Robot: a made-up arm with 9 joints. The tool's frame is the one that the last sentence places.
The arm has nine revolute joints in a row. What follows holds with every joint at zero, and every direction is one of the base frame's.
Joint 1 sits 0.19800 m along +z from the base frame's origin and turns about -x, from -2.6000 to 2.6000 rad.
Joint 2 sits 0.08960 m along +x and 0.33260 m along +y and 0.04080 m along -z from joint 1 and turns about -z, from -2.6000 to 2.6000 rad.
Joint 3 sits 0.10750 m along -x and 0.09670 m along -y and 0.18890 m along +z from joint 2 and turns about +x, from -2.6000 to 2.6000 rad.
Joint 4 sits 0.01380 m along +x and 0.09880 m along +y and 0.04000 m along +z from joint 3 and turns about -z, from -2.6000 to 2.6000 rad.
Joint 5 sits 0.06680 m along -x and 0.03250 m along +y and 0.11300 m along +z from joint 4 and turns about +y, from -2.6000 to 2.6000 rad.
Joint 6 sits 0.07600 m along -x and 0.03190 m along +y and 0.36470 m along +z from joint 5 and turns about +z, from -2.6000 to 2.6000 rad.
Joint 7 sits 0.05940 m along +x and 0.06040 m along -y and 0.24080 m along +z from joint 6 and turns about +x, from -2.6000 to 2.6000 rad.
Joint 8 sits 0.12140 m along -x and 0.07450 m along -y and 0.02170 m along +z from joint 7 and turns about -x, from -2.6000 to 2.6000 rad.
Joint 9 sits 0.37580 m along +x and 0.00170 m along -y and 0.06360 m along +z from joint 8 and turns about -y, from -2.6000 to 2.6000 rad.
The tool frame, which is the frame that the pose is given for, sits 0.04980 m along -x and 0.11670 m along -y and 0.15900 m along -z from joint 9; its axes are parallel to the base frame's.
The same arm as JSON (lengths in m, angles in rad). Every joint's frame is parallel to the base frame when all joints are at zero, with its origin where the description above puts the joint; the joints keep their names.
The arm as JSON. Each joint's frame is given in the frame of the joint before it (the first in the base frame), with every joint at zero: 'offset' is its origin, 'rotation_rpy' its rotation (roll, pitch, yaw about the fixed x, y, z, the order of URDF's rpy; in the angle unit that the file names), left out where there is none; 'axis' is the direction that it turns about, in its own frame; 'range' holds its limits. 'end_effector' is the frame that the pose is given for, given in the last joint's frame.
{
  "length_unit": "m",
  "angle_unit": "rad",
  "chain": [
    {
      "id": "joint 1",
      "offset": [
        0.0,
        0.0,
        0.198
      ],
      "axis": [
        -1.0,
        0.0,
        0.0
      ],
      "range": [
        -2.6,
        2.6
      ]
    },
    {
      "id": "joint 2",
      "offset": [
        0.0896,
        0.3326,
        -0.0408
      ],
      "axis": [
        0.0,
        0.0,
        -1.0
      ],
      "range": [
        -2.6,
        2.6
      ]
    },
    {
      "id": "joint 3",
      "offset": [
        -0.1075,
        -0.0967,
        0.1889
      ],
      "axis": [
        1.0,
        0.0,
        0.0
      ],
      "range": [
        -2.6,
        2.6
      ]
    },
    {
      "id": "joint 4",
      "offset": [
        0.0138,
        0.0988,
        0.04
      ],
      "axis": [
        0.0,
        0.0,
        -1.0
      ],
      "range": [
        -2.6,
        2.6
      ]
    },
    {
      "id": "joint 5",
      "offset": [
        -0.0668,
        0.0325,
        0.113
      ],
      "axis": [
        0.0,
        1.0,
        0.0
      ],
      "range": [
        -2.6,
        2.6
      ]
    },
    {
      "id": "joint 6",
      "offset": [
        -0.076,
        0.0319,
        0.3647
      ],
      "axis": [
        0.0,
        0.0,
        1.0
      ],
      "range": [
        -2.6,
        2.6
      ]
    },
    {
      "id": "joint 7",
      "offset": [
        0.0594,
        -0.0604,
        0.2408
      ],
      "axis": [
        1.0,
        0.0,
        0.0
      ],
      "range": [
        -2.6,
        2.6
      ]
    },
    {
      "id": "joint 8",
      "offset": [
        -0.1214,
        -0.0745,
        0.0217
      ],
      "axis": [
        -1.0,
        0.0,
        0.0
      ],
      "range": [
        -2.6,
        2.6
      ]
    },
    {
      "id": "joint 9",
      "offset": [
        0.3758,
        -0.0017,
        0.0636
      ],
      "axis": [
        0.0,
        -1.0,
        0.0
      ],
      "range": [
        -2.6,
        2.6
      ]
    }
  ],
  "end_effector": {
    "offset": [
      -0.0498,
      -0.1167,
      -0.159
    ]
  }
}

